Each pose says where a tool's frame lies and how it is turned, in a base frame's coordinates. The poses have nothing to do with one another.
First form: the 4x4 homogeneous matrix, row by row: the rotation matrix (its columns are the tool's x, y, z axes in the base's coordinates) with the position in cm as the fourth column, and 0 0 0 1 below. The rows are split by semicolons.
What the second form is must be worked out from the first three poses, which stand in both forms.
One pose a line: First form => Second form
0.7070 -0.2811 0.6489 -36.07; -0.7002 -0.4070 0.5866 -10.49; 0.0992 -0.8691 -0.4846 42.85; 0 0 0 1 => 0.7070 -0.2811 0.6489 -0.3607; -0.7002 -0.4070 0.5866 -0.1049; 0.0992 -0.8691 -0.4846 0.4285; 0 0 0 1
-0.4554 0.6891 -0.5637 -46.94; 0.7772 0.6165 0.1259 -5.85; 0.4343 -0.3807 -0.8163 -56.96; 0 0 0 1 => -0.4554 0.6891 -0.5637 -0.4694; 0.7772 0.6165 0.1259 -0.0585; 0.4343 -0.3807 -0.8163 -0.5696; 0 0 0 1
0.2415 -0.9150 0.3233 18.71; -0.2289 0.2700 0.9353 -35.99; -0.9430 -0.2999 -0.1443 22.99; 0 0 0 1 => 0.2415 -0.9150 0.3233 0.1871; -0.2289 0.2700 0.9353 -0.3599; -0.9430 -0.2999 -0.1443 0.2299; 0 0 0 1
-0.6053 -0.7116 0.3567 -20.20; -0.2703 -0.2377 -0.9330 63.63; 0.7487 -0.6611 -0.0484 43.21; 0 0 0 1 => -0.6053 -0.7116 0.3567 -0.2020; -0.2703 -0.2377 -0.9330 0.6363; 0.7487 -0.6611 -0.0484 0.4321; 0 0 0 1
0.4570 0.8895 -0.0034 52.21; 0.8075 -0.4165 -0.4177 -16.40; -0.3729 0.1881 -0.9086 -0.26; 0 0 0 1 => 0.4570 0.8895 -0.0034 0.5221; 0.8075 -0.4165 -0.4177 -0.1640; -0.3729 0.1881 -0.9086 -0.0026; 0 0 0 1
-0.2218 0.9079 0.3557 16.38; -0.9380 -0.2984 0.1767 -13.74; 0.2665 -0.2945 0.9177 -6.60; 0 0 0 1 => -0.2218 0.9079 0.3557 0.1638; -0.9380 -0.2984 0.1767 -0.1374; 0.2665 -0.2945 0.9177 -0.0660; 0 0 0 1
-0.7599 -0.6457 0.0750 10.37; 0.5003 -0.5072 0.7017 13.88; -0.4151 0.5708 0.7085 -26.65; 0 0 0 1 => -0.7599 -0.6457 0.0750 0.1037; 0.5003 -0.5072 0.7017 0.1388; -0.4151 0.5708 0.7085 -0.2665; 0 0 0 1
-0.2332 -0.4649 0.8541 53.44; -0.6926 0.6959 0.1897 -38.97; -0.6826 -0.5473 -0.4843 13.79; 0 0 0 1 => -0.2332 -0.4649 0.8541 0.5344; -0.6926 0.6959 0.1897 -0.3897; -0.6826 -0.5473 -0.4843 0.1379; 0 0 0 1
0.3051 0.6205 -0.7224 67.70; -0.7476 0.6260 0.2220 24.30; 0.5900 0.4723 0.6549 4.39; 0 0 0 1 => 0.3051 0.6205 -0.7224 0.6770; -0.7476 0.6260 0.2220 0.2430; 0.5900 0.4723 0.6549 0.0439; 0 0 0 1
